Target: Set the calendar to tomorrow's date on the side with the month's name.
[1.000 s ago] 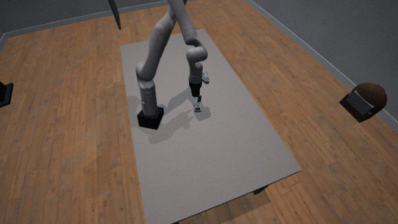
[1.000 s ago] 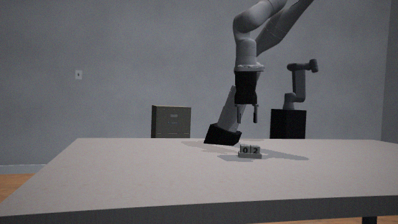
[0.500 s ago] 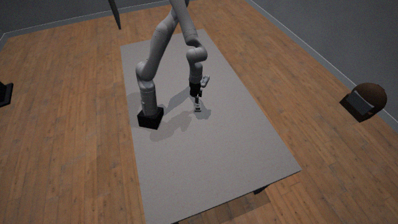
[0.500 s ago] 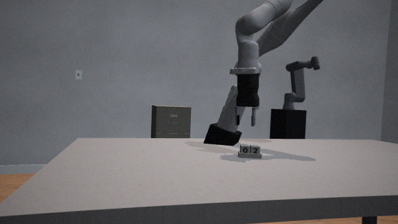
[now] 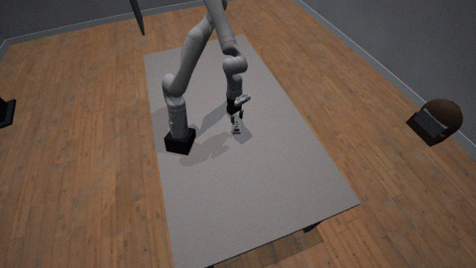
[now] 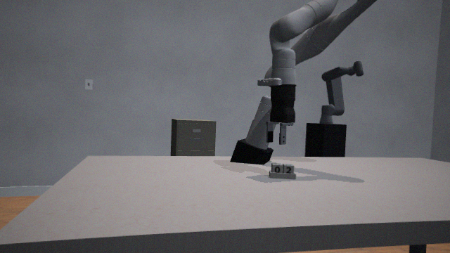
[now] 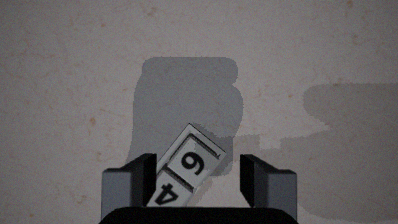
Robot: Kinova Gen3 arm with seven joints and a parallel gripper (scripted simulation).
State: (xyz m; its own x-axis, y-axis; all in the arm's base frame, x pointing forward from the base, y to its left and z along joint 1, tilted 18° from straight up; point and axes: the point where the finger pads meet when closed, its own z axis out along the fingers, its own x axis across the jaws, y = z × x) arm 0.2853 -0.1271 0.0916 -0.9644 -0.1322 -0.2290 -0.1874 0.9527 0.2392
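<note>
My gripper is now 10 mm to the right of the digit cube and 100 mm above it. Round my hand: calendar tray 10 mm ahead, 20 mm to the left, 110 mm below.
</note>
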